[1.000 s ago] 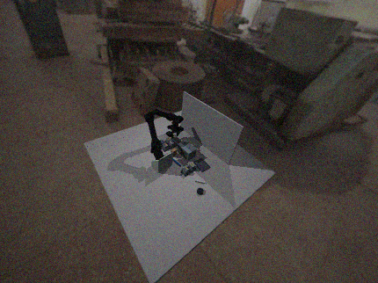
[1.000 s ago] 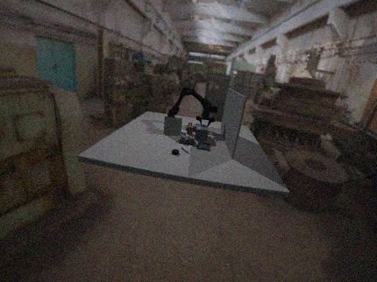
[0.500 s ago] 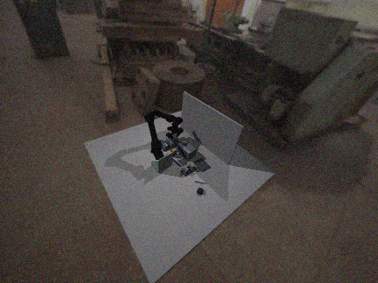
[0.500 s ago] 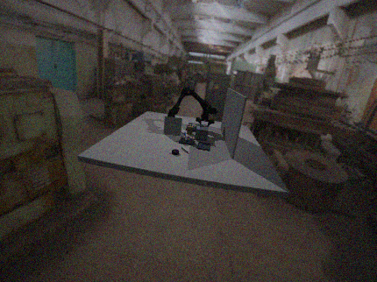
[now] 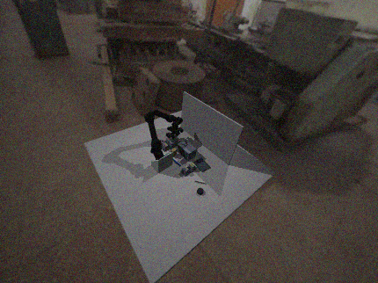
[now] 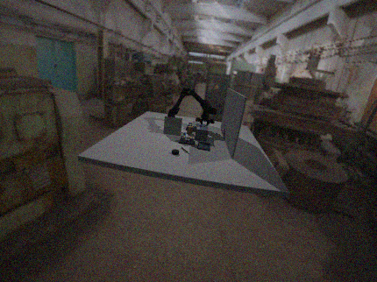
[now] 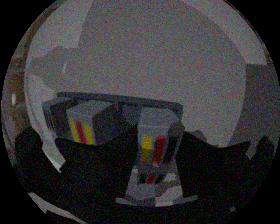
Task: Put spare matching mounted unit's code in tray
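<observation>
My gripper tip is 41 cm to the left of the dark flat tray, 2 cm past it and 1 cm above it. The rest, counted from my gripper tip: mounted unit 21 cm to the right, 4 cm behind, 3 cm above; spare 8 cm behind, 5 cm to the right, 2 cm above; white panel 23 cm to the right, 21 cm above, 19 cm ahead.
</observation>
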